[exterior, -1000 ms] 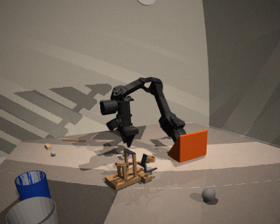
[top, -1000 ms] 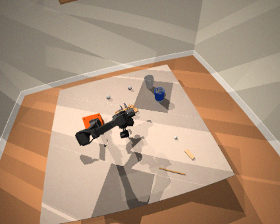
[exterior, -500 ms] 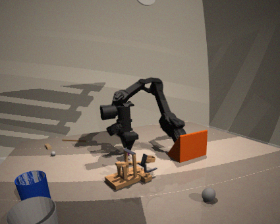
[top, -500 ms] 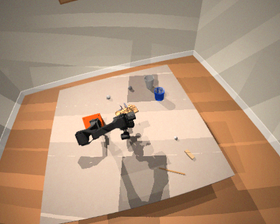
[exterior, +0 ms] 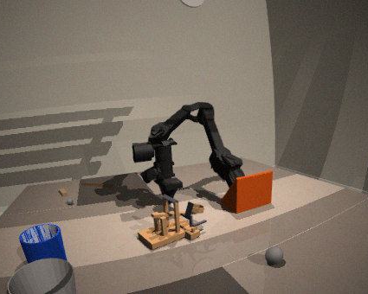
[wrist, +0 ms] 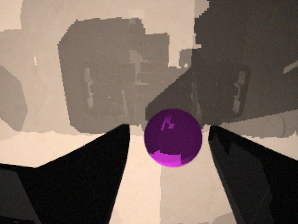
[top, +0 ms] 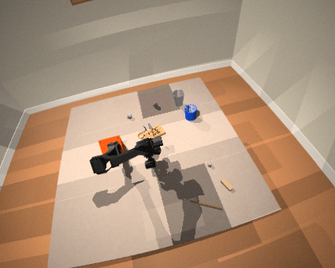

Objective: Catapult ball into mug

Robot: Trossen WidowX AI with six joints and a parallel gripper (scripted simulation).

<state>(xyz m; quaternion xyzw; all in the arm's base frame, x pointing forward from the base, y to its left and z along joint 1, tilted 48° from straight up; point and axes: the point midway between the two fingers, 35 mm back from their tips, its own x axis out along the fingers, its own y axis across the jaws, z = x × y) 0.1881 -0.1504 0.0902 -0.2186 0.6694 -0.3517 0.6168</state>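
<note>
My gripper tip is now 21 cm to the right of the wooden catapult, 6 cm short of it and 4 cm below it. The rest, counted from my gripper tip: thin stick 39 cm to the right, 19 cm ahead, 1 cm below; then purple ball 1 cm above; then catapult frame 20 cm to the left, 8 cm ahead, 7 cm above.
</note>
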